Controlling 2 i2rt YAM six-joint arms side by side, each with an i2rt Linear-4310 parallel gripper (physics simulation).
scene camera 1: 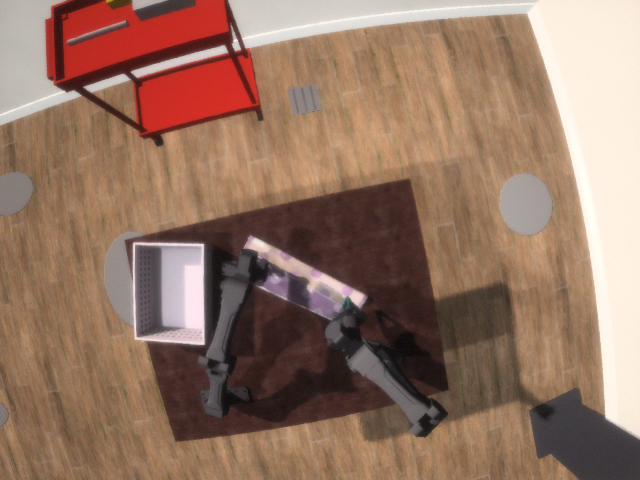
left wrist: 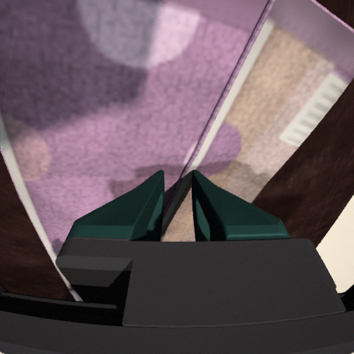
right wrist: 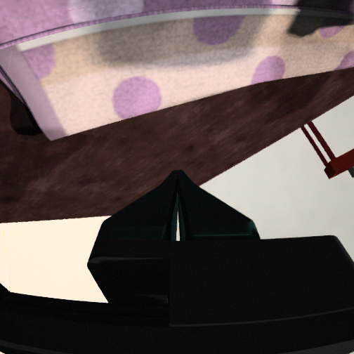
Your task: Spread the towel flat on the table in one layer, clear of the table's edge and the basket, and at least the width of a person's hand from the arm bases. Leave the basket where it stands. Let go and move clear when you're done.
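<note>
The towel (scene camera 1: 310, 273) (left wrist: 200, 90) (right wrist: 185, 85) lies folded in a long slanting strip on the dark brown table (scene camera 1: 361, 217). A purple band runs beside a cream band with purple dots, with a layer edge between them. My left gripper (left wrist: 177, 177) is nearly closed, with a narrow gap; its tips are over that layer edge and I see no cloth pinched between them. In scene camera 1 its arm hides part of the towel's left end. My right gripper (scene camera 1: 347, 301) (right wrist: 177, 178) is shut and empty, above the towel's right end in scene camera 1.
The pale basket (scene camera 1: 204, 289) stands at the table's left edge, beside the left arm. The two arm bases are at the lower part of the picture. A red cart (scene camera 1: 196, 93) stands on the floor beyond the table.
</note>
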